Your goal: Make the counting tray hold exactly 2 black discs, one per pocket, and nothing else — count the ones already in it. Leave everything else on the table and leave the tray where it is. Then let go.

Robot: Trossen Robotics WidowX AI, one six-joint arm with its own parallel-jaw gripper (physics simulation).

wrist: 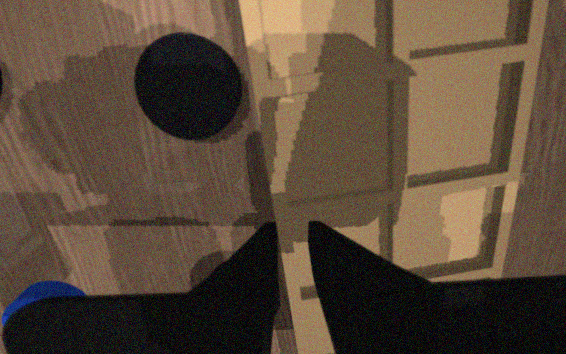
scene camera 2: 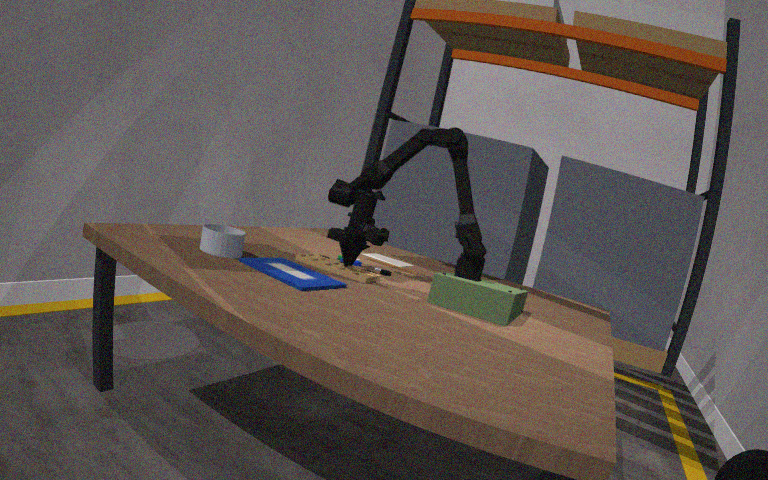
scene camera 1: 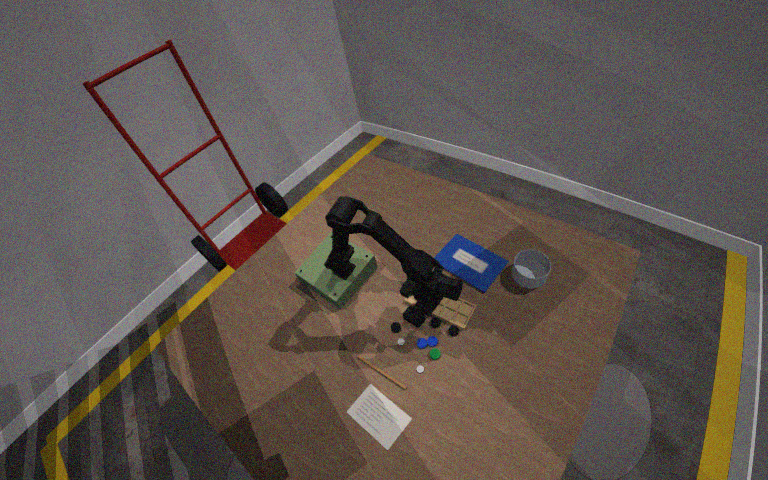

My gripper [scene camera 2: 347,266] is part open and touches a counting tray [scene camera 1: 458,313]. The table carries a bowl [scene camera 2: 223,241].
The counting tray shows as well in the wrist view [wrist: 405,133] and in scene camera 2 [scene camera 2: 330,265]. The bowl also shows in scene camera 1 [scene camera 1: 531,268]. My gripper also shows in the wrist view [wrist: 292,232] and in scene camera 1 [scene camera 1: 431,311]. The wrist view does not show the bowl: it is out of frame.
